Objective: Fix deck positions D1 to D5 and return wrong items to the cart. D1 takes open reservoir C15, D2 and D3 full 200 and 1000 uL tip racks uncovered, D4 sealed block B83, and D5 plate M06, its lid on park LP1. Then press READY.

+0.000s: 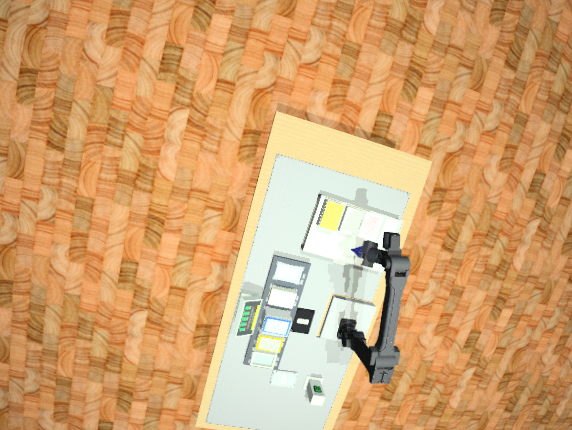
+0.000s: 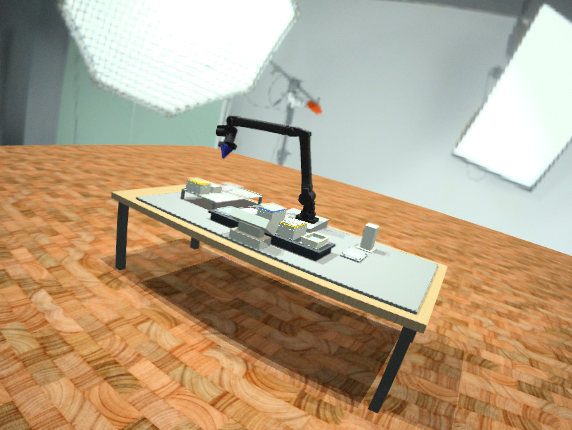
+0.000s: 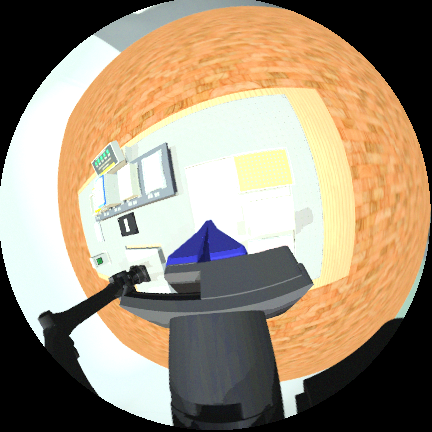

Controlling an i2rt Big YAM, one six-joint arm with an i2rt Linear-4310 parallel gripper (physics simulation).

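Frame: origin at the arm's base, x down, y right, z back, level; metres.
Where they show: gripper, fingertip midpoint: [image 1: 351,249] [image 2: 222,158] [image 3: 209,223]; arm's base, origin of the base link: [image 1: 346,328] [image 2: 306,219] [image 3: 140,272].
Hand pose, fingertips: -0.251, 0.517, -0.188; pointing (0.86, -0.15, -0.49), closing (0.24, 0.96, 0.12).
Things, the pixels of their top centre, and the offset from my fingertips, as dx, dy, dz. "pt": a spot on its surface instead.
- white cart, middle of its top: [image 3: 245,236] [image 1: 354,235] [image 2: 223,191] +0.214, +0.014, +0.089
- yellow-topped rack, middle of its top: [image 3: 263,168] [image 1: 332,216] [image 2: 199,180] +0.149, +0.101, -0.063
- pinkish plate, middle of its top: [image 3: 271,253] [image 1: 369,226] +0.203, +0.074, +0.151
- pale plate, middle of its top: [image 3: 150,171] [image 1: 288,273] [image 2: 229,209] +0.218, -0.228, -0.196
- blue-rimmed rack, middle of its top: [image 3: 96,191] [image 2: 273,205] [image 1: 277,328] +0.123, -0.476, -0.218
- yellow-rimmed rack, middle of its top: [image 2: 293,221] [image 1: 269,344] [image 3: 94,198] +0.168, -0.600, -0.229
- open reservoir, middle of its top: [image 2: 315,237] [image 1: 263,360] [image 3: 92,203] +0.201, -0.723, -0.240
- panel, surface spot: [image 3: 105,159] [image 1: 250,313] pt +0.165, -0.438, -0.355
- black pad, surface spot: [image 3: 129,225] pt +0.272, -0.485, -0.048
- thin clear piece, middle of its top: [image 2: 354,252] [image 1: 283,380] [image 3: 97,231] +0.262, -0.890, -0.091
- green-button box, middle of its top: [image 2: 372,225] [image 1: 317,400] [image 3: 92,262] +0.150, -0.913, +0.089
My gripper [image 1: 356,251] [image 2: 224,151] [image 3: 209,223] is shut, its blue fingertips together and empty, high above the white cart [image 1: 320,243] [image 3: 210,195]. On the cart are a yellow-topped rack [image 1: 331,215] [image 2: 198,184] [image 3: 264,170], a white block [image 1: 352,218], and a pinkish plate [image 1: 371,225]. The dark deck [image 2: 310,251] holds a pale plate [image 1: 289,273] [image 3: 153,170] at D5, a white block [image 1: 282,297] at D4, a blue-rimmed rack [image 1: 276,326] [image 2: 271,210], a yellow-rimmed rack [image 1: 269,344], and an open reservoir [image 1: 263,359] [image 2: 315,240] at the end. Labels are unreadable.
A panel [image 1: 248,317] [image 3: 105,159] with green marks stands behind the deck. A black pad [image 1: 303,327] [image 3: 129,225] lies beside it. A thin clear piece [image 1: 283,378] [image 2: 354,254] lies near the green-button box [image 1: 316,392] [image 3: 99,260]. The arm's base is at the table edge.
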